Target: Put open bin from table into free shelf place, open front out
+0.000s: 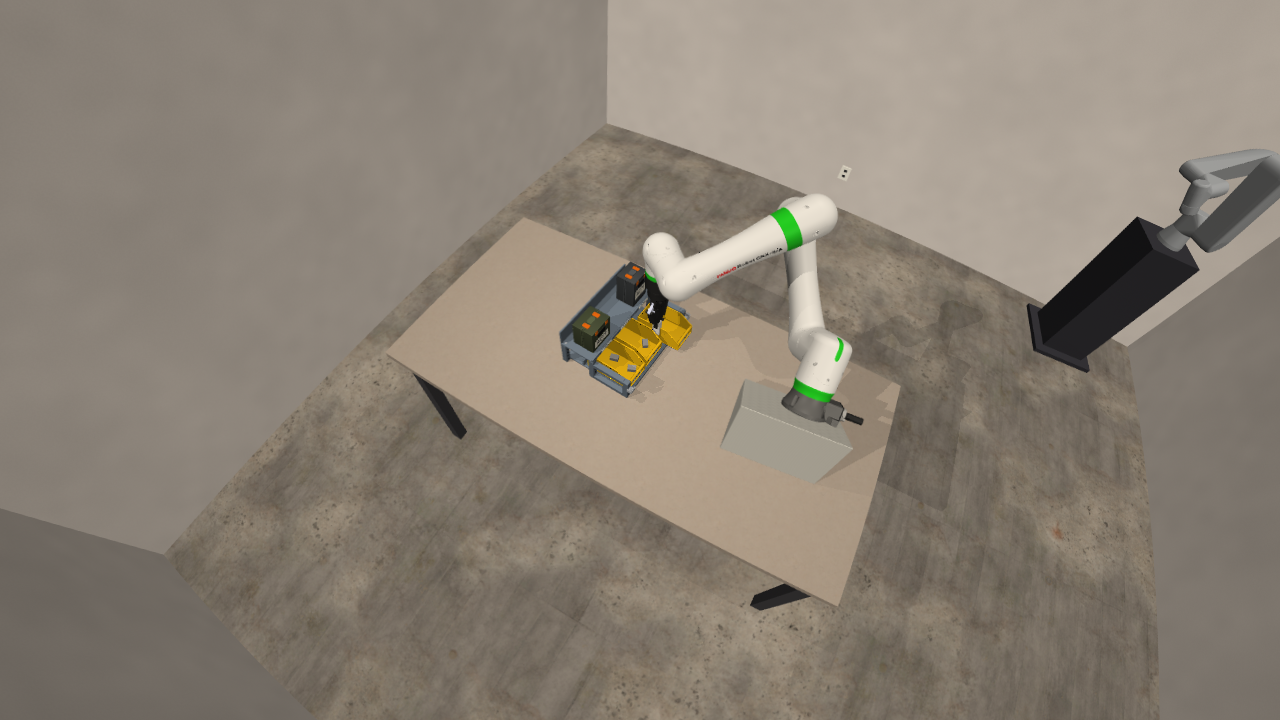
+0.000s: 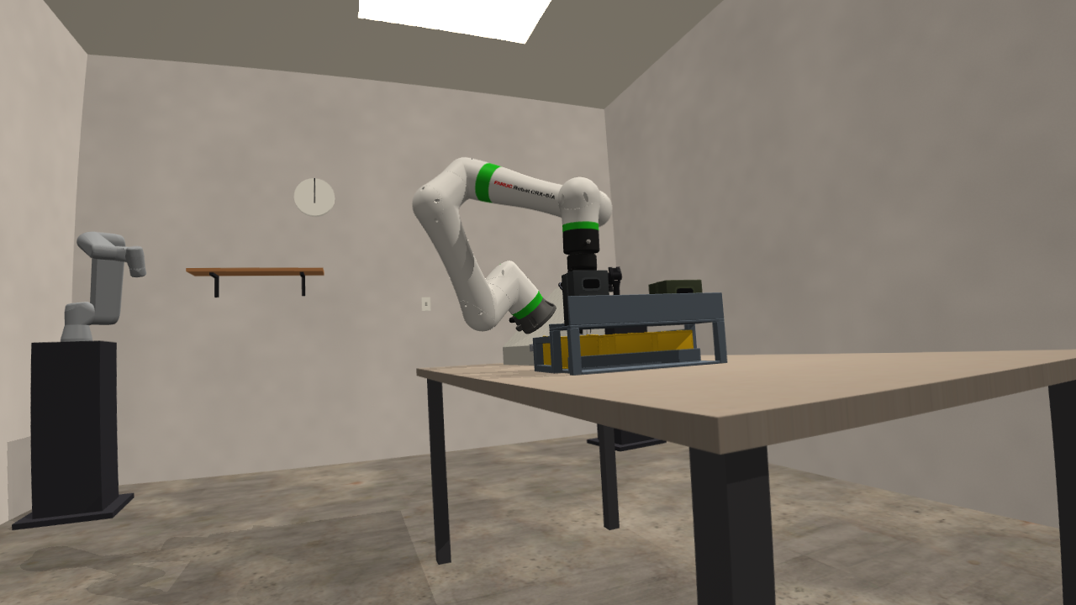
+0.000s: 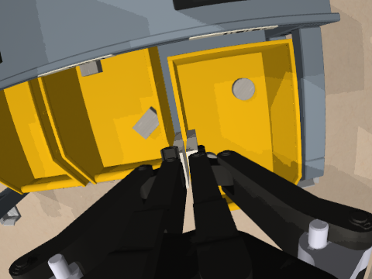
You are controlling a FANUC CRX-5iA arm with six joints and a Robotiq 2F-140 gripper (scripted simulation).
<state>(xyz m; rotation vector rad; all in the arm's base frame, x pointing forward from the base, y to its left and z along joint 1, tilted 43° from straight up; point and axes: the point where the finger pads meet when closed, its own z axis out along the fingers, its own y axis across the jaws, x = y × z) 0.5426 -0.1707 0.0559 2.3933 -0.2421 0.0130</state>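
Right now my hand is 30 mm past the shelf lip, 70 mm to the right of it and 80 mm above it. From my hand the other things lie so: grey shelf floor: 100 mm ahead, 50 mm to the left, 80 mm below.
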